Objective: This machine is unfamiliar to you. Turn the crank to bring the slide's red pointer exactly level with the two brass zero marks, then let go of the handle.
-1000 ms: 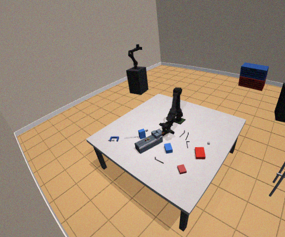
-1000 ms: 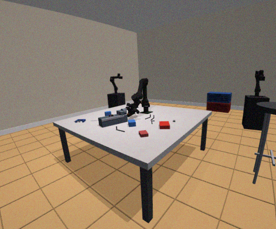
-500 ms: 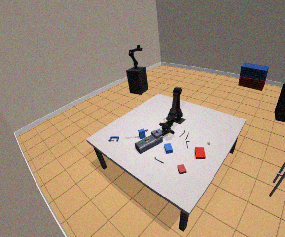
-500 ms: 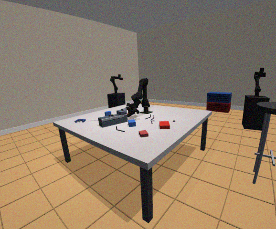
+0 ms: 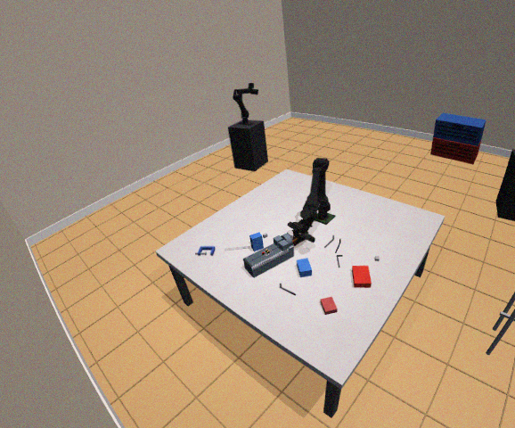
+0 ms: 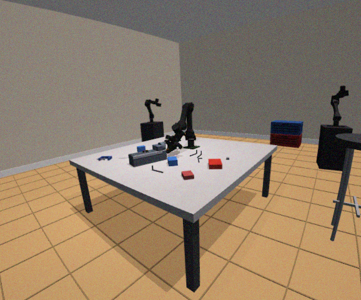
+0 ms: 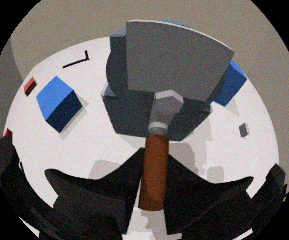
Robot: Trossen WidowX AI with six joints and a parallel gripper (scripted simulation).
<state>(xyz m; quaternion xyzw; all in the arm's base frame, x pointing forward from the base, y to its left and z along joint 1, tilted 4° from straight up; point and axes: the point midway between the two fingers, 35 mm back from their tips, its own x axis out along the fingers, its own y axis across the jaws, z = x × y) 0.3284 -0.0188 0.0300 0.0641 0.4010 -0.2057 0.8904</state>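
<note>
Right now my gripper tip is 2 cm past the brown crank handle, 1 cm to the right of it and 3 cm below it. Also, from my gripper tip: red pointer (17 cm ahead, 8 cm to the right, 5 cm above).
</note>
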